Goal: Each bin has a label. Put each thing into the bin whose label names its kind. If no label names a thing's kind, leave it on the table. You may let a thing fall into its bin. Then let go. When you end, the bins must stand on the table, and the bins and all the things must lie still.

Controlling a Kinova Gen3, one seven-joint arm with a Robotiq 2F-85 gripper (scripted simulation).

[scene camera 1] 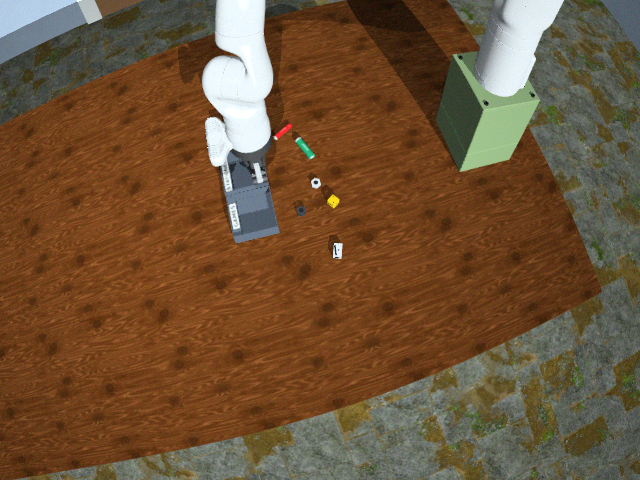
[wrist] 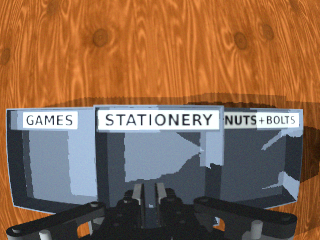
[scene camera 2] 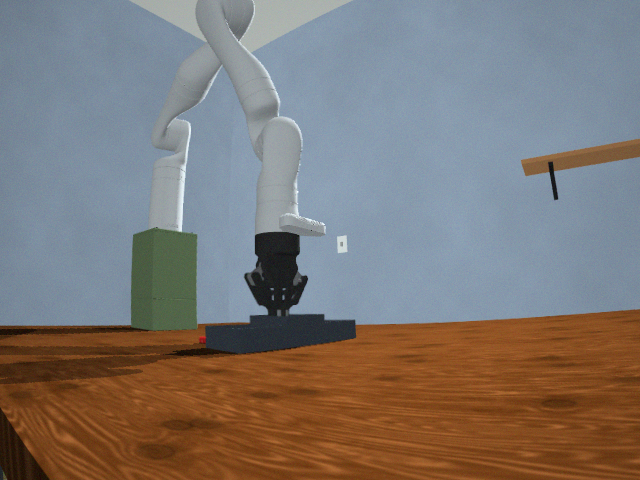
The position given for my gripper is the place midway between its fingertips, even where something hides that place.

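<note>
You'd find my gripper (scene camera 1: 257, 174) in the scene, and the wrist view has that same gripper (wrist: 149, 195) too.
</note>
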